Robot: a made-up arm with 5 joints.
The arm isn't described. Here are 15 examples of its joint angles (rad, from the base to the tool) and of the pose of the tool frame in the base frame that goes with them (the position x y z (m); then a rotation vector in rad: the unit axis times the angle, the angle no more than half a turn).
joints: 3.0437 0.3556 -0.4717 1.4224 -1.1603
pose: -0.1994 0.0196 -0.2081 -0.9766 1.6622 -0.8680
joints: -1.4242 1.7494 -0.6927 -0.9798 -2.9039
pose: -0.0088 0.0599 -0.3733 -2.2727 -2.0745 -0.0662
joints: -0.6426 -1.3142 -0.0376 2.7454 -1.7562
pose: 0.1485 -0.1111 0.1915 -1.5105 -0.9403 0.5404
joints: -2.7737 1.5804 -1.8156 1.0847 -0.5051
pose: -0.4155 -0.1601 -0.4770 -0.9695 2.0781 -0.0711
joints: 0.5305 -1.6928 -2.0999 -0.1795 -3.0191
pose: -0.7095 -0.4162 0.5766 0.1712 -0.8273 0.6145
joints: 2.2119 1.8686 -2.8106 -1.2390 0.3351
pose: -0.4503 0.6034 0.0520 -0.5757 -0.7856 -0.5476
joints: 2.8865 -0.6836 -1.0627 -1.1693 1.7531
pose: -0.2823 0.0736 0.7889 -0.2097 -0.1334 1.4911
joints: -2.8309 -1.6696 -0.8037 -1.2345 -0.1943
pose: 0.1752 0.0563 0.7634 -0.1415 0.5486 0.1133
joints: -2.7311 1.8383 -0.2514 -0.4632 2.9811
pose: 0.3352 0.1459 -0.1598 -2.4485 -0.7187 -1.5939
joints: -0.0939 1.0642 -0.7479 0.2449 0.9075
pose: 0.2045 -0.0193 -0.4037 2.4780 -1.3560 -0.7477
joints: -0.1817 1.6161 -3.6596 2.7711 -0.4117
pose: 0.6246 -0.1148 0.3190 -2.7379 -0.3163 1.0035
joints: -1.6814 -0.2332 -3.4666 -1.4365 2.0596
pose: 0.0509 0.4581 0.6807 -0.7323 -2.3698 -1.5733
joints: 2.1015 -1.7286 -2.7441 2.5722 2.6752
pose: 0.3445 -0.5871 0.3708 -1.3165 0.3884 1.4009
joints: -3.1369 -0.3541 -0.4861 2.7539 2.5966
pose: -0.2541 -0.0012 0.1470 1.5350 0.4328 2.1808
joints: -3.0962 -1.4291 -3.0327 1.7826 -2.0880
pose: 0.7946 0.0361 0.4738 0.4835 -0.2667 -2.0002
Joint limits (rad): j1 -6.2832..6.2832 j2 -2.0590..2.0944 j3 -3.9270..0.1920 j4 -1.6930..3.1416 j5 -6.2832..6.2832
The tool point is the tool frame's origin. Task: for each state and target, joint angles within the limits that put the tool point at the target. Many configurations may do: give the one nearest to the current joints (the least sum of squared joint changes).
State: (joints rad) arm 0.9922 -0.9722 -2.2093 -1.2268 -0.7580
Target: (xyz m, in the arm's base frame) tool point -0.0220 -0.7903 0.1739
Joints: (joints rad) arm 1.5430 -1.6423 -2.6482 -1.1612 -0.7580
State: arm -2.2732 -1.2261 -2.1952 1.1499 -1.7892
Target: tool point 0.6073 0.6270 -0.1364
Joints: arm -2.3402 -2.0590 -2.9079 0.7331 -1.7892
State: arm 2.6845 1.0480 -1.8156 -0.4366 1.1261
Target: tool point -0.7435 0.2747 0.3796
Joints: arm 2.7877 0.6861 -1.7739 -0.8051 1.1261
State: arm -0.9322 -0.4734 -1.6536 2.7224 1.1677
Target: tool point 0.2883 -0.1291 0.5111
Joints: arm -0.4210 -0.5468 -1.2401 2.8806 1.1677
